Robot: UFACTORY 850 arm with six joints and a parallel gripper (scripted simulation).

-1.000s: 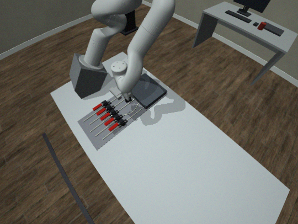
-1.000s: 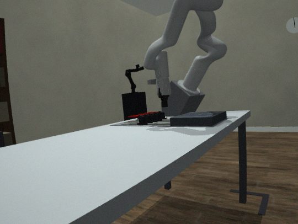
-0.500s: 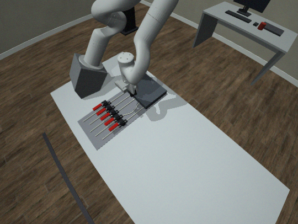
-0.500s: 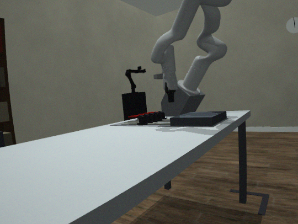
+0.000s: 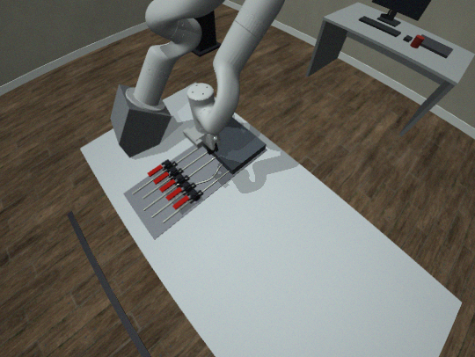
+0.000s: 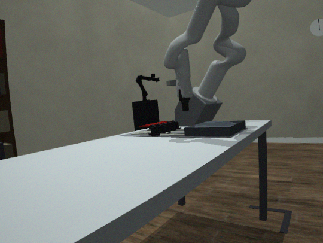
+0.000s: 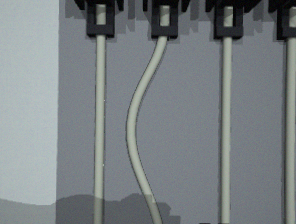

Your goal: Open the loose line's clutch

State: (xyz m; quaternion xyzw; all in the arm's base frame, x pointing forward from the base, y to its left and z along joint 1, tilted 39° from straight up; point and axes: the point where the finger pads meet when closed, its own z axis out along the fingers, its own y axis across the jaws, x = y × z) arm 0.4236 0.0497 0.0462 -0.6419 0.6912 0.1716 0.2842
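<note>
Now: the grey baseplate 4 cm behind my hand, 32 cm to the right of it and 15 cm below it.
</note>
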